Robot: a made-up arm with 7 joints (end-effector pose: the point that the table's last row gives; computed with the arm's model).
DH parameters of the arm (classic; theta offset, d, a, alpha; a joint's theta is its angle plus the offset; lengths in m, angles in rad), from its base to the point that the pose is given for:
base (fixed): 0 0 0 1.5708
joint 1: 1.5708 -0.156 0 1.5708
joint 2: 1.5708 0 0 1.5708
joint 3: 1.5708 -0.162 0 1.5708
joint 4: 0 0 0 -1.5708
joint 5: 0 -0.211 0 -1.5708
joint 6: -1.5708 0 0 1.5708
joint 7: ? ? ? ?
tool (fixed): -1.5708 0 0 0
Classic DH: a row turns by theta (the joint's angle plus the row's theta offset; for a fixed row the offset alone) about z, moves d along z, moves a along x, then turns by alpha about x.
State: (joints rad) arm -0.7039 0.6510 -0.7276 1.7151 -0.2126 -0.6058 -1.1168
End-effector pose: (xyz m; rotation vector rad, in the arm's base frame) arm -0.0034 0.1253 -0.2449 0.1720 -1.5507 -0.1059
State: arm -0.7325 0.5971 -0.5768 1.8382 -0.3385 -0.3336 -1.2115
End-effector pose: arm 0.0263 0.1240 -0.2258 0.5147 -1.6185 -0.1349
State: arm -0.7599 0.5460 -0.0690 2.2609 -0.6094 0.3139 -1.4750
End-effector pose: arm 0.0974 0.1608 -0.1332 1.6838 -1.7756 0.0734
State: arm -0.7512 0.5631 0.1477 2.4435 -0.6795 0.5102 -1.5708
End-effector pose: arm 0.1051 0.1731 -0.0840 2.1288 -1.8143 0.2916
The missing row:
joint 7: 1.5708 0 0 1.5708
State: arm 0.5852 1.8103 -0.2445 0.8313 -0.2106 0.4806 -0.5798
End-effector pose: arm 0.1065 0.4605 0.1131 2.5303 -0.3185 0.0135
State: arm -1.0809 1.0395 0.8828 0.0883 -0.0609 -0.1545 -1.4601
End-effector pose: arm -0.1499 0.4842 -0.0933 2.6737 0.2818 -0.2784
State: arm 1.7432 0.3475 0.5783 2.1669 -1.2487 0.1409 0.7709
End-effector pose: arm -0.0168 0.2606 0.1455 1.9240 -2.0967 0.6551
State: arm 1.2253 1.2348 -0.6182 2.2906 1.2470 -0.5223 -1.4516
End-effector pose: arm 0.1326 0.1473 0.0897 -0.4131 -2.4311 0.9723
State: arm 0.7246 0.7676 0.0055 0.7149 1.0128 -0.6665 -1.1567
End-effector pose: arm 0.2565 0.3797 -0.0811 0.8443 -1.5663 2.0630
